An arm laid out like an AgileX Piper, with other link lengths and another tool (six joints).
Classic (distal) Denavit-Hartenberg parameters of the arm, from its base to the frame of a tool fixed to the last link. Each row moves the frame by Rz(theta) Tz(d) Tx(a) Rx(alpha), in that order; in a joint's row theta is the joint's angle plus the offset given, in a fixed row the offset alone. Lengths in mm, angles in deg.
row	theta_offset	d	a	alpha
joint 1	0.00	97.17	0.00	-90.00
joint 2	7.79	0.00	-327.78	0.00
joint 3	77.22	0.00	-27.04	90.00
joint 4	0.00	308.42	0.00	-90.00
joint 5	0.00	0.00	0.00	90.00
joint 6	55.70	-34.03	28.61	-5.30
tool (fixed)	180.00	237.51	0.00	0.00
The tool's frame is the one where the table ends.
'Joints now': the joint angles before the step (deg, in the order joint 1, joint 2, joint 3, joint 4, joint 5, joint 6). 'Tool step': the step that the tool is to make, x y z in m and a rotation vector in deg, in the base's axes. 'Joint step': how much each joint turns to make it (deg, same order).
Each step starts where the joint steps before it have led.
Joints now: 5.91, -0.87, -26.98, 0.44, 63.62, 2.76
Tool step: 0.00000, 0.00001, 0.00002, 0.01, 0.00, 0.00
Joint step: 0.01, 0.00, 0.00, 0.00, 0.00, 0.01
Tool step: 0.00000, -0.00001, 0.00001, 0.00, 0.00, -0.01
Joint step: -0.01, 0.00, 0.00, 0.00, 0.00, 0.00
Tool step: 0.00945, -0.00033, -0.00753, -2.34, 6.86, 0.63
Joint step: 0.01, 6.73, -1.40, -0.45, 1.73, -1.49
